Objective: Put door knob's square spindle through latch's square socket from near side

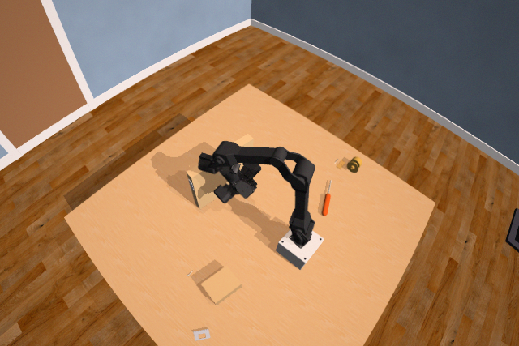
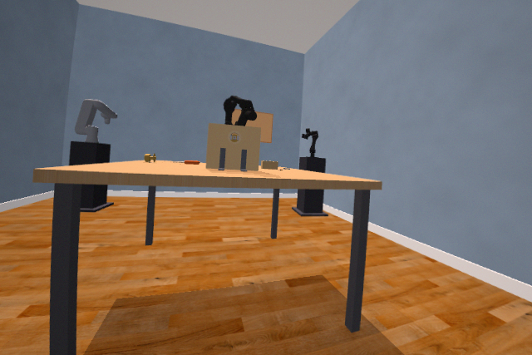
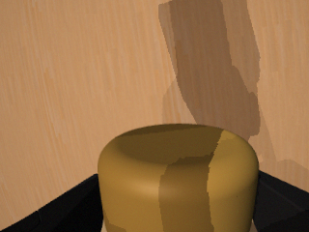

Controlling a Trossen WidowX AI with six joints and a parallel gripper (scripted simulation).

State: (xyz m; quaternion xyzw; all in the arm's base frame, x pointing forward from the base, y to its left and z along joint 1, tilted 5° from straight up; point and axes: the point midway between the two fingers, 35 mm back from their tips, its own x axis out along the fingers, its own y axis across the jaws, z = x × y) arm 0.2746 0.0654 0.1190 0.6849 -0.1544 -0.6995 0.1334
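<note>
Right now the square socket is 13 cm ahead of my hand, 1 cm to the right of it and 2 cm below it. From my hand the other things lie so: upright wooden slab: 13 cm ahead, 1 cm to the right, 5 cm below; orange screwdriver: 22 cm behind, 34 cm to the right, 20 cm below; small wood block: 21 cm behind, 28 cm to the left, 18 cm below.
</note>
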